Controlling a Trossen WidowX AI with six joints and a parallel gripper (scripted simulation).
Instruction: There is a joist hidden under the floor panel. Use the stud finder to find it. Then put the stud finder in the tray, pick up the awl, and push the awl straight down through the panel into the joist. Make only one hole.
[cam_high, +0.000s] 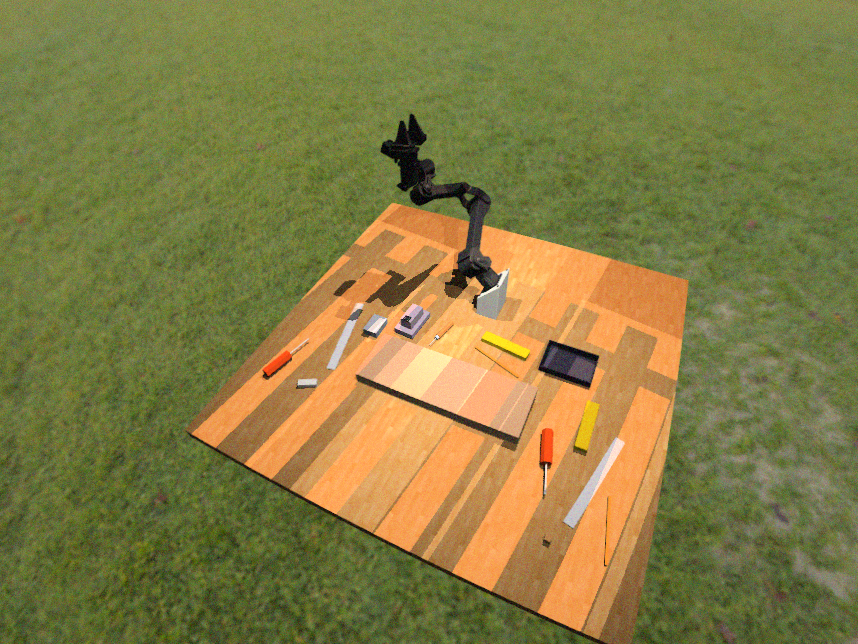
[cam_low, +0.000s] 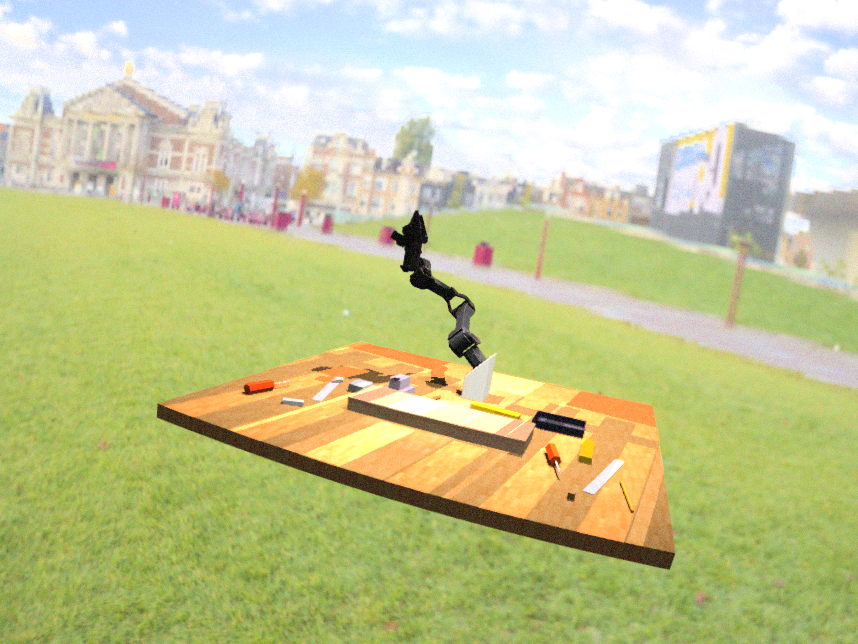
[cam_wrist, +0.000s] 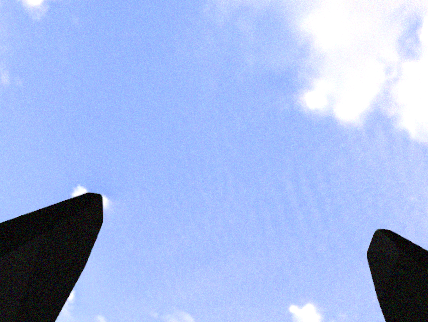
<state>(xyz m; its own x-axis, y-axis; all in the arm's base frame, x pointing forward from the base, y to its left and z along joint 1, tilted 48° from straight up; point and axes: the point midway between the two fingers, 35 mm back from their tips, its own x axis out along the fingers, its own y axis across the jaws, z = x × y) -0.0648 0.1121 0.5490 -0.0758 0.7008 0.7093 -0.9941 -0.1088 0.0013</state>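
Right now my gripper tip is 29 cm short of the stud finder, 10 cm to the right of it and 55 cm above it. From my gripper tip the other things lie so: awl (30 cm ahead, 21 cm to the left, 59 cm below); grey block (34 cm ahead, 1 cm to the right, 58 cm below); dark tray (26 cm ahead, 64 cm to the left, 58 cm below).
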